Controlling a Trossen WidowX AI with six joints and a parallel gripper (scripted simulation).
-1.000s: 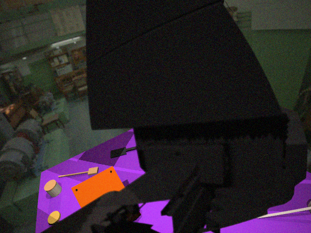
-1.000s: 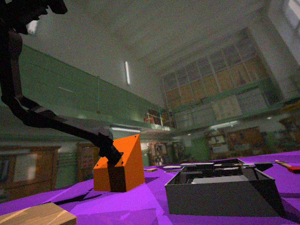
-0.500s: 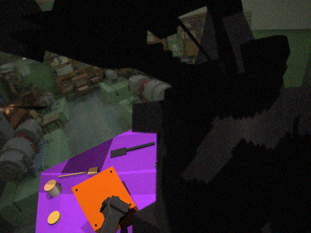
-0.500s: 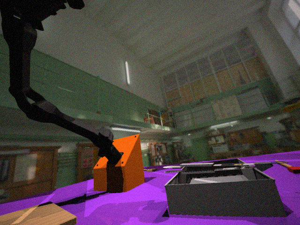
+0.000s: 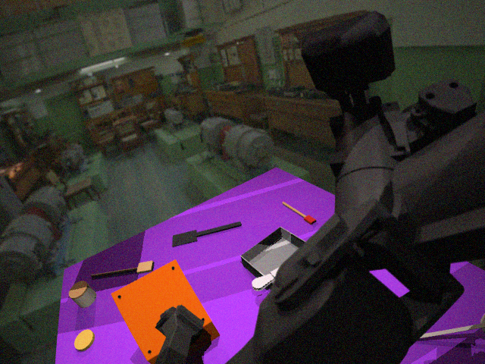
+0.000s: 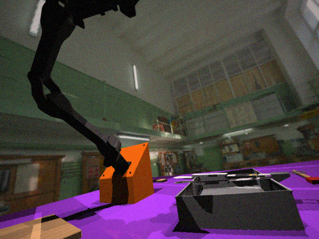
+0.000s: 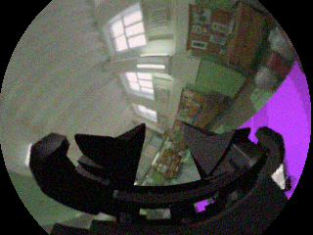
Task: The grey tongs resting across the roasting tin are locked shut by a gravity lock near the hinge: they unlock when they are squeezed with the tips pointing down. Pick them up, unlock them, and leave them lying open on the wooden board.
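The roasting tin is 610 mm below my gripper tip, 230 mm to the left of it and 40 mm ahead of it. Round my gripper tip: dark spatula 630 mm below, 620 mm to the left, 170 mm behind; then wooden board 630 mm below, 340 mm behind, 220 mm to the right; then red-headed brush 630 mm below, 450 mm to the left, 250 mm ahead.
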